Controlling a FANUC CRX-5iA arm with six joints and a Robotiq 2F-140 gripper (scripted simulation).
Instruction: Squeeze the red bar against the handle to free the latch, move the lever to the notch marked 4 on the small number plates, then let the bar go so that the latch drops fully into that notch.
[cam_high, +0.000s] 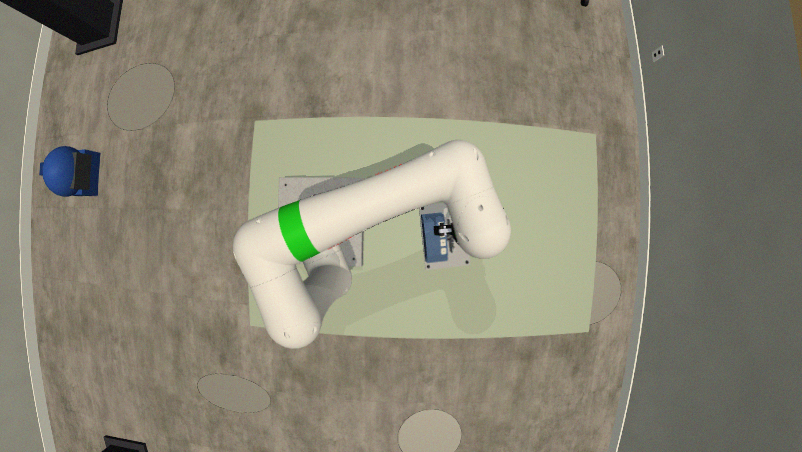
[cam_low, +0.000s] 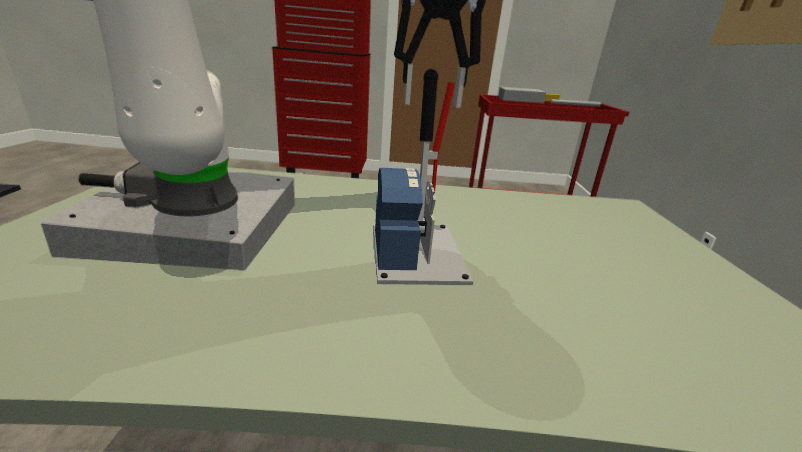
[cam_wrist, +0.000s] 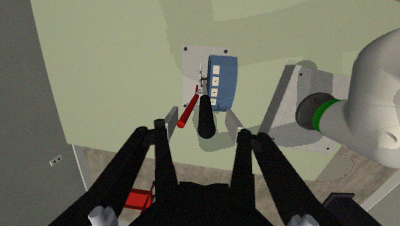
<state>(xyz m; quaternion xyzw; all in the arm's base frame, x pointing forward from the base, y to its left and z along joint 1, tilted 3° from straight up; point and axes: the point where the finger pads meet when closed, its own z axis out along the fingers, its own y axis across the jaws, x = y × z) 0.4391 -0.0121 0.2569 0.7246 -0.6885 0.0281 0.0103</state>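
The red bar lies 11 cm below my hand, 2 cm ahead of it and 1 cm to the right of it.
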